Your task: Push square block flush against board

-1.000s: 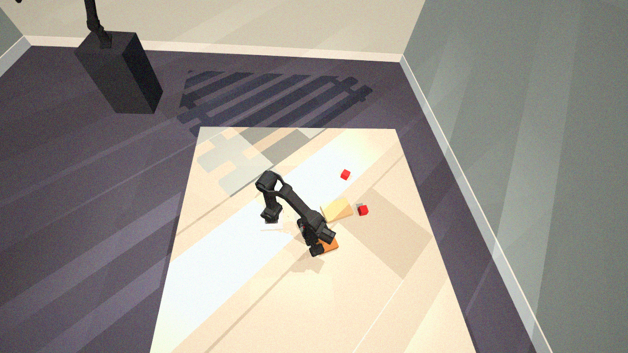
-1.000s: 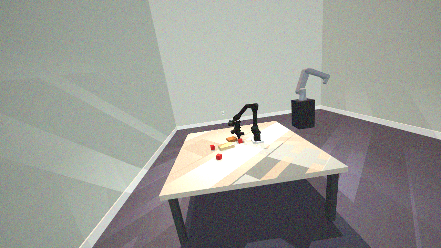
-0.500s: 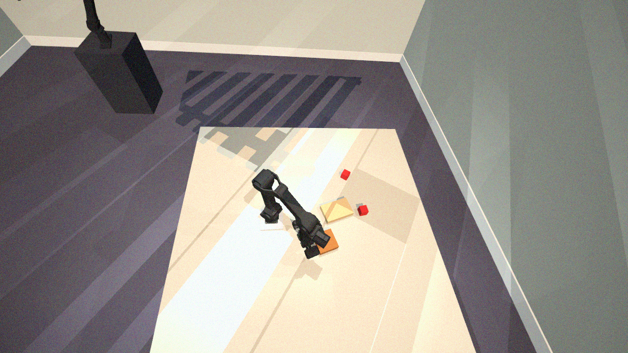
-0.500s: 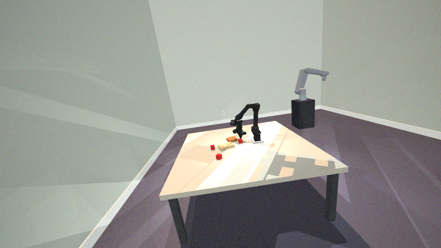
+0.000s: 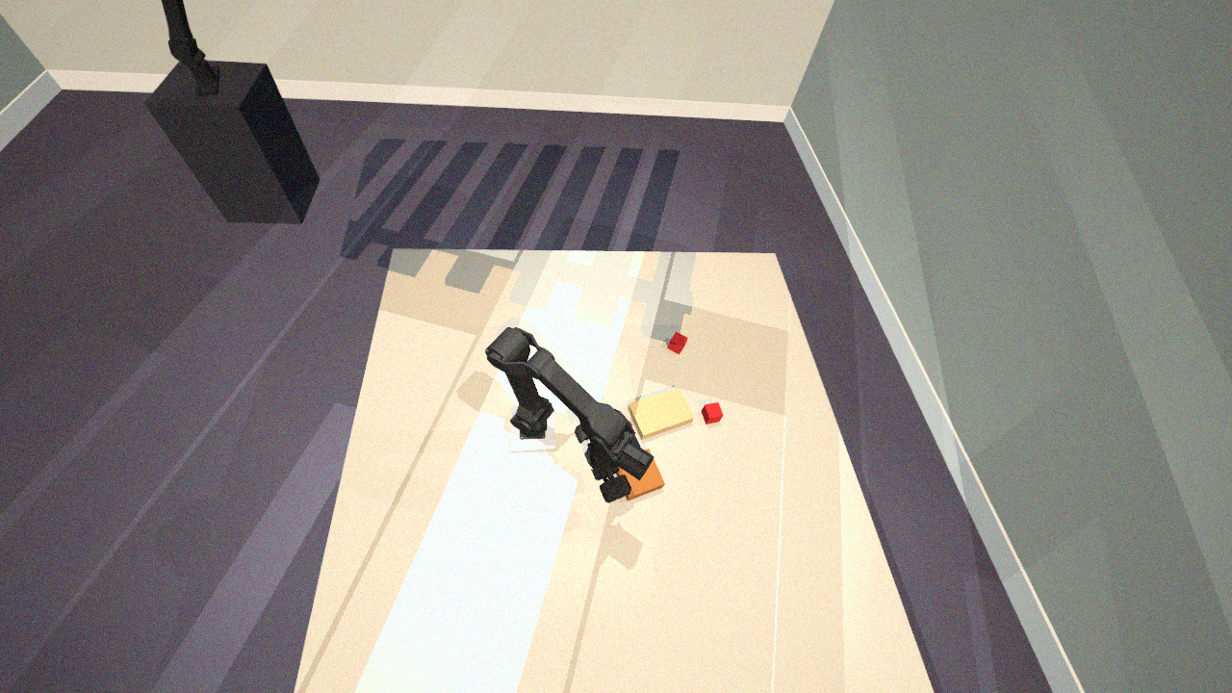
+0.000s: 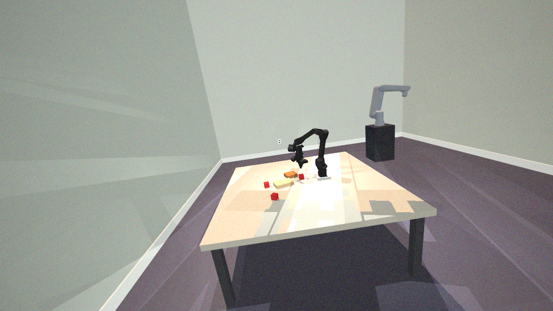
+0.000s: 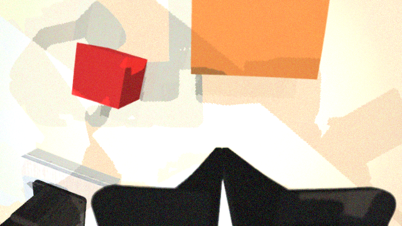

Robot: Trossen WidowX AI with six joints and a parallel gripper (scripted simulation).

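Now: the square block 100 mm ahead of my gripper tip, 40 mm below it and 10 mm to the left of it. The rest, counted from my gripper tip: tan board 180 mm to the left, 180 mm ahead, 40 mm below.
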